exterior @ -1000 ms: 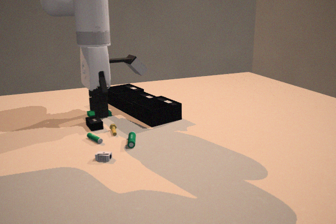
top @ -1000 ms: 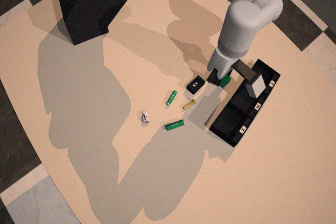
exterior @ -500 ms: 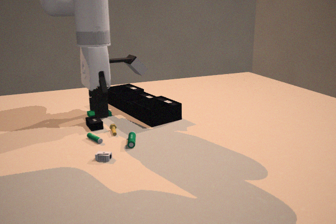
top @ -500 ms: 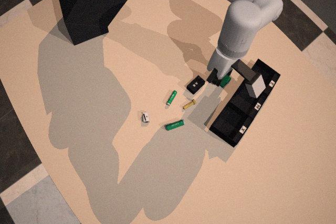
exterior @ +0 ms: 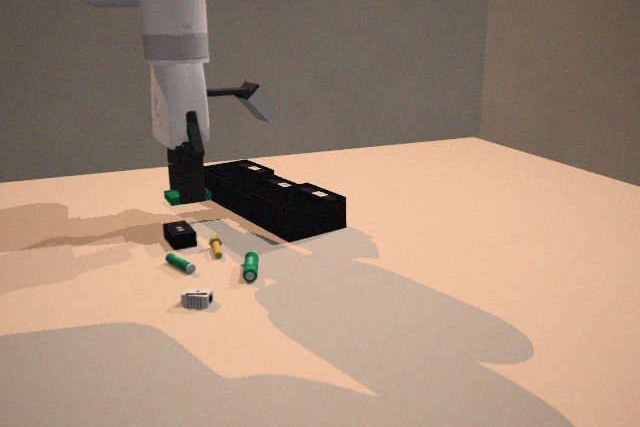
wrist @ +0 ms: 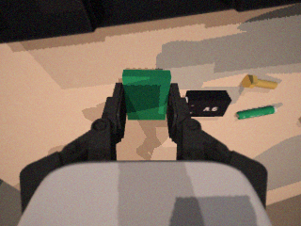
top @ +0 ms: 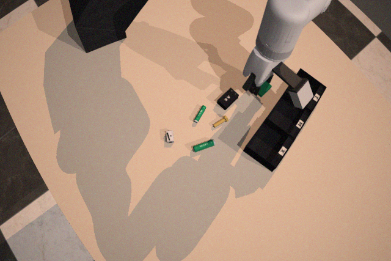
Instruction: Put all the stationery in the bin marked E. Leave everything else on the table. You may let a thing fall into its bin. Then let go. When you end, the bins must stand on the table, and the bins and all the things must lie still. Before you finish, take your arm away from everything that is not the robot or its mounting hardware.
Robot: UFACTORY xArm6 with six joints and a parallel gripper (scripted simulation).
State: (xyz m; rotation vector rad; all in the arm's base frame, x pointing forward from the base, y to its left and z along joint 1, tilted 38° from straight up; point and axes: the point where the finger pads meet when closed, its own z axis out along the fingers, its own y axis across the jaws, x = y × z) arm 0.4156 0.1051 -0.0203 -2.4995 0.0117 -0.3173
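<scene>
My hand is 4 cm past the pencil sharpener, 23 cm to the left of it and 4 cm above it. The rest, counted from my hand: black bin row (10 cm ahead, 3 cm below); green eraser (2 cm below); black 9 V battery (3 cm behind, 6 cm to the right, 4 cm below).
</scene>
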